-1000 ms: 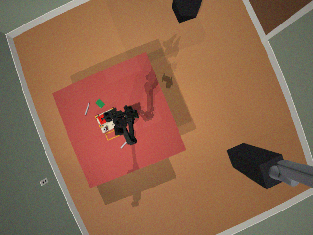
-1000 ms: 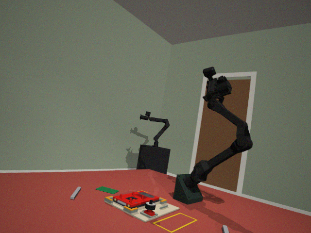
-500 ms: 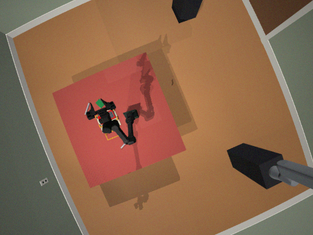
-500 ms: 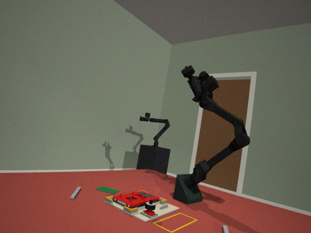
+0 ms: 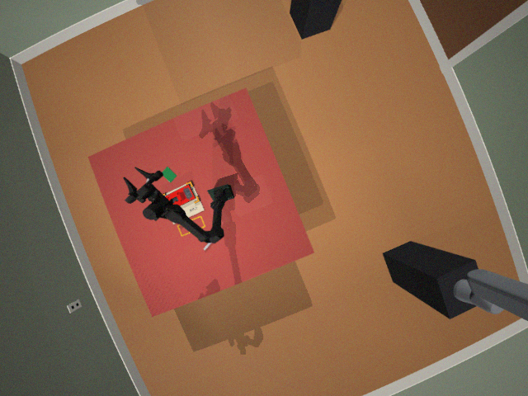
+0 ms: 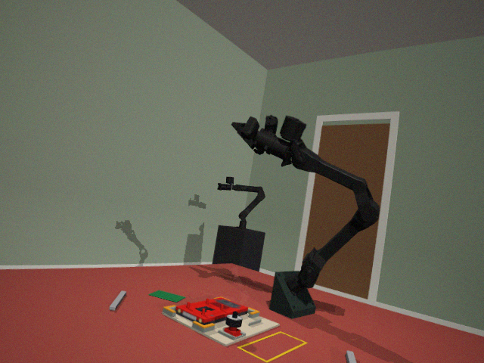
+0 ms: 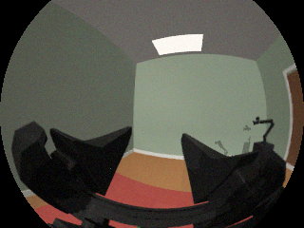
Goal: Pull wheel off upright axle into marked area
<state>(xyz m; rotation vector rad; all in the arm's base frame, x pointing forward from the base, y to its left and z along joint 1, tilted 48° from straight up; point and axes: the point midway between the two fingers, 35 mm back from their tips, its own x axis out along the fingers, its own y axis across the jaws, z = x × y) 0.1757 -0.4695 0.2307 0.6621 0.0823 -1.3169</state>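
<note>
Now: gripper tip 12 cm short of the dark grey wheel, 22 cm to the right of it and 54 cm above it. The rest, counted from my gripper tip: pale baseplate (7 cm ahead, 12 cm to the left, 57 cm below); then green flat plate (8 cm ahead, 10 cm to the right, 58 cm below).
</note>
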